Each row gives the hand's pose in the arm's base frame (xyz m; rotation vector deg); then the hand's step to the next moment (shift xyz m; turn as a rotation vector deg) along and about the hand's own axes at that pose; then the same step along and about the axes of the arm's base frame.
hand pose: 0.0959 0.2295 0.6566 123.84 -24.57 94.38
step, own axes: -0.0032 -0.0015 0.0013 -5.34 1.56 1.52
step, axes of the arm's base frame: 0.0010 0.0007 -0.0036 -0.84 -2.06 -5.32
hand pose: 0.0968 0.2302 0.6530 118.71 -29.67 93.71
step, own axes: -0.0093 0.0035 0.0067 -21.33 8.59 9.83
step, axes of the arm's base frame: 0.0014 -0.0065 -0.0100 -1.63 -12.27 -21.73
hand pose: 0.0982 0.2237 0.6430 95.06 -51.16 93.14
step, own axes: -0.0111 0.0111 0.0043 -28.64 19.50 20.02
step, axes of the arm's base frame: -0.0068 -0.0094 -0.0114 -4.93 -26.59 -29.50
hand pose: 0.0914 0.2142 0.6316 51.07 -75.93 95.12
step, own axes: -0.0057 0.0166 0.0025 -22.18 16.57 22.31
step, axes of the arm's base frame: -0.0126 -0.0053 -0.0113 -4.89 -27.43 -22.09
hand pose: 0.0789 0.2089 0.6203 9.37 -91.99 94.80
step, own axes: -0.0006 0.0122 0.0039 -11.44 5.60 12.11
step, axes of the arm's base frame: -0.0087 -0.0021 -0.0092 -0.98 -15.07 -8.98
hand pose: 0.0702 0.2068 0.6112 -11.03 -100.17 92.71
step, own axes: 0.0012 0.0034 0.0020 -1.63 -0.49 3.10
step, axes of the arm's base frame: -0.0033 -0.0003 -0.0025 -0.49 -3.50 -0.02
